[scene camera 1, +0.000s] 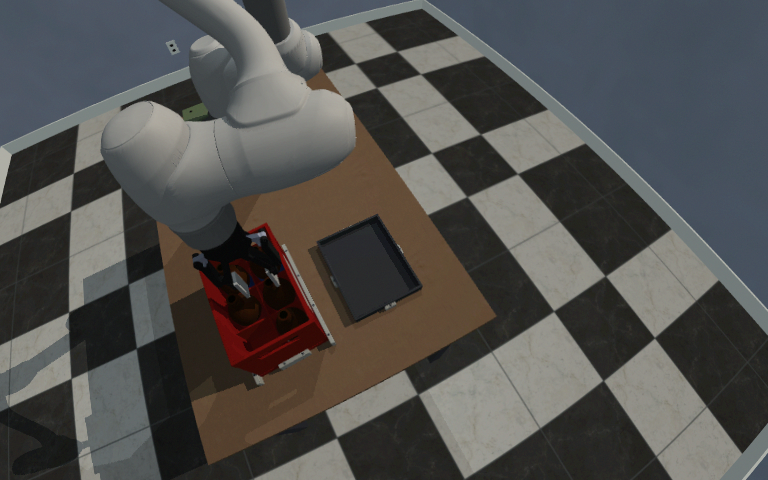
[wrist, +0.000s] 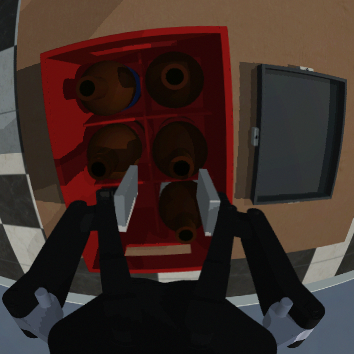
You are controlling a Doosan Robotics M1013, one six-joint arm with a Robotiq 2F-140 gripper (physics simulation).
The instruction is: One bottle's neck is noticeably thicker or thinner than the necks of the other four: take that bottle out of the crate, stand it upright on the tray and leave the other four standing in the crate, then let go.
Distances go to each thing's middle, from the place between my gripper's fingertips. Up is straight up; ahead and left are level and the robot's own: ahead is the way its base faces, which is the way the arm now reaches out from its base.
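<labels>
My hand is 9 cm above the brown bottle (scene camera 1: 244, 311), and it's also 1 cm past the bottle and 7 cm to the left of it.
</labels>
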